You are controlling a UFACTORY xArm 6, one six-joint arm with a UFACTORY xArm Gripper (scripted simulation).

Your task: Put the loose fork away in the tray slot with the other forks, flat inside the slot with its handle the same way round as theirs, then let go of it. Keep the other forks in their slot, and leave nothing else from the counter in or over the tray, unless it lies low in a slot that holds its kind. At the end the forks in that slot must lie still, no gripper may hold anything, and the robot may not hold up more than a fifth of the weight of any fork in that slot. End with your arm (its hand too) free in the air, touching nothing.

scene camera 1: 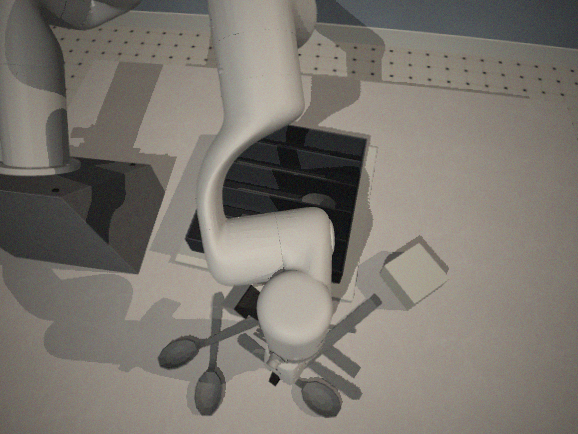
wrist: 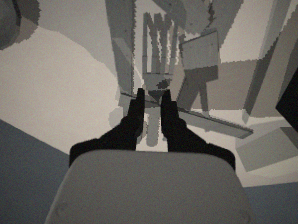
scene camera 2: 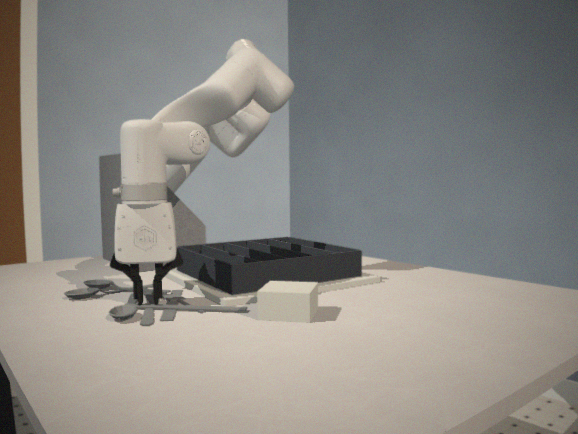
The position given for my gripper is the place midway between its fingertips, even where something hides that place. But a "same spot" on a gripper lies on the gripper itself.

my gripper: scene camera 1; wrist; scene camera 2 148,303
same spot on my gripper: [scene camera 1: 274,378] = [wrist: 69,167]
